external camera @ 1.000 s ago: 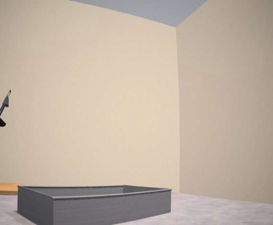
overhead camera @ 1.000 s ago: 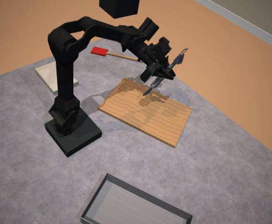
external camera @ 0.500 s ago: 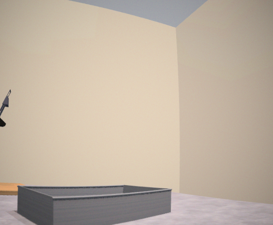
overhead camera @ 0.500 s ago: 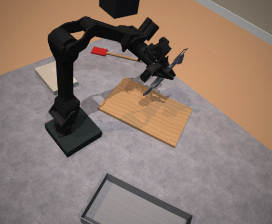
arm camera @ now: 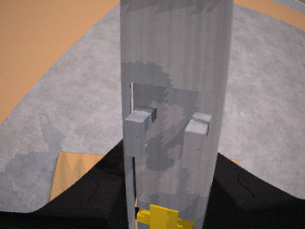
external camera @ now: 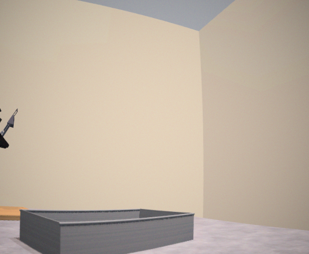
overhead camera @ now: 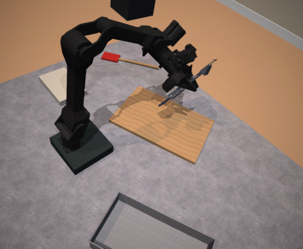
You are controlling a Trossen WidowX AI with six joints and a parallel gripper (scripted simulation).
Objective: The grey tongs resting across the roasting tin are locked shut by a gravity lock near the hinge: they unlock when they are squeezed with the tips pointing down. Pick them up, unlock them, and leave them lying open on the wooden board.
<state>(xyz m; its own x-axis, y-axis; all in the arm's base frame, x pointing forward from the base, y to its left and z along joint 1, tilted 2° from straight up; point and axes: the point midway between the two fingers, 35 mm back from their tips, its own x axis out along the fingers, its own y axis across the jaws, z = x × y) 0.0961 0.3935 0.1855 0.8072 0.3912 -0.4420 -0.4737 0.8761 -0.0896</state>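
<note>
Now: gripper tip 30 mm past the yellow lock piece, 20 mm to the left of it and 10 mm below it. From my gripper tip the other things lie so: grey roasting tin: 370 mm to the right, 290 mm ahead, 180 mm below; wooden board: 200 mm below, 60 mm behind, 40 mm to the right; cream block: 430 mm behind, 300 mm to the right, 200 mm below.
</note>
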